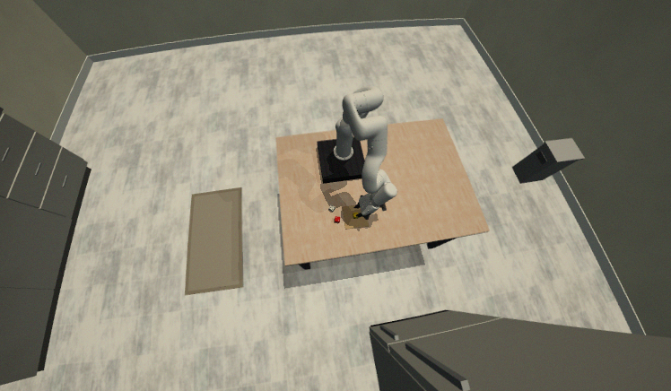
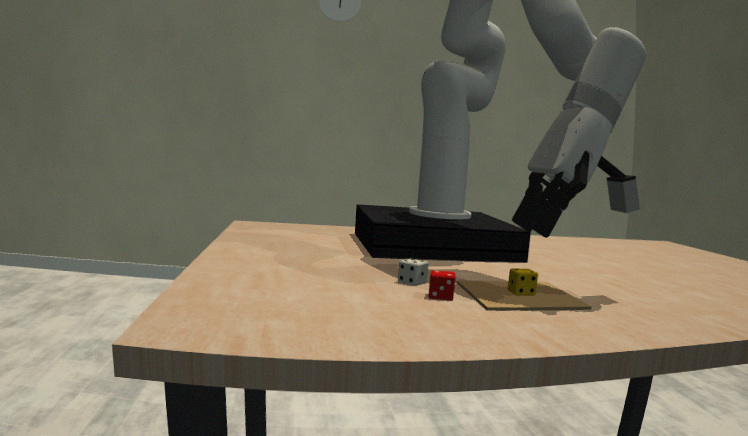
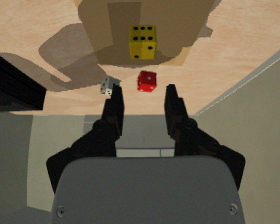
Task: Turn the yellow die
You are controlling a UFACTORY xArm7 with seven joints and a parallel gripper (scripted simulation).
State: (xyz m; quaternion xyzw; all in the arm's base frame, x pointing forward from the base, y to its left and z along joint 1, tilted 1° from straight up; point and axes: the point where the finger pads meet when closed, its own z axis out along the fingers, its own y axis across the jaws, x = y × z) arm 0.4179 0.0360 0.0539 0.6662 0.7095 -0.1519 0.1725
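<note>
The yellow die is 1 cm to the right of my hand and 9 cm below it. Round my hand: white die 6 cm behind, 14 cm to the right, 9 cm below; then red die 1 cm ahead, 12 cm to the right, 9 cm below; then tan mat 1 cm to the right, 10 cm below.
</note>
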